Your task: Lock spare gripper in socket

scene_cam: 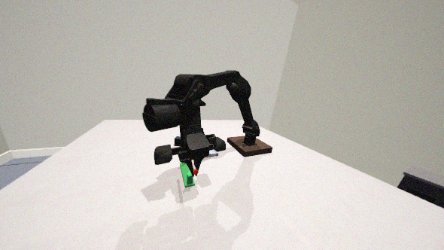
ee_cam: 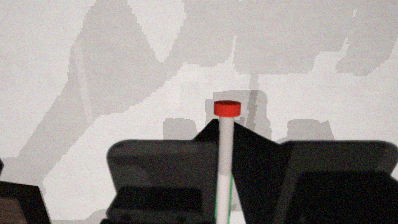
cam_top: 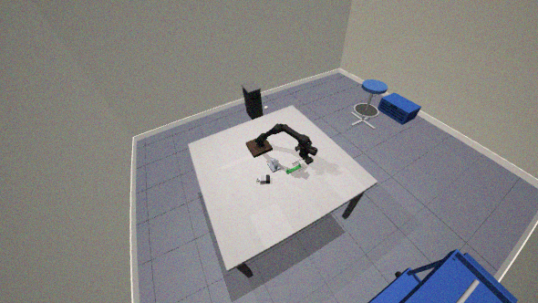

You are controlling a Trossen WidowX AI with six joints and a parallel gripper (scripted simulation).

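Right now my gripper tip is 1 cm past the green pin rest, 10 cm to the left of it and 4 cm above it. Also, from my gripper tip: spare gripper (8 cm behind, 37 cm to the right, 5 cm below); then socket (13 cm behind, 21 cm to the right, 2 cm below).
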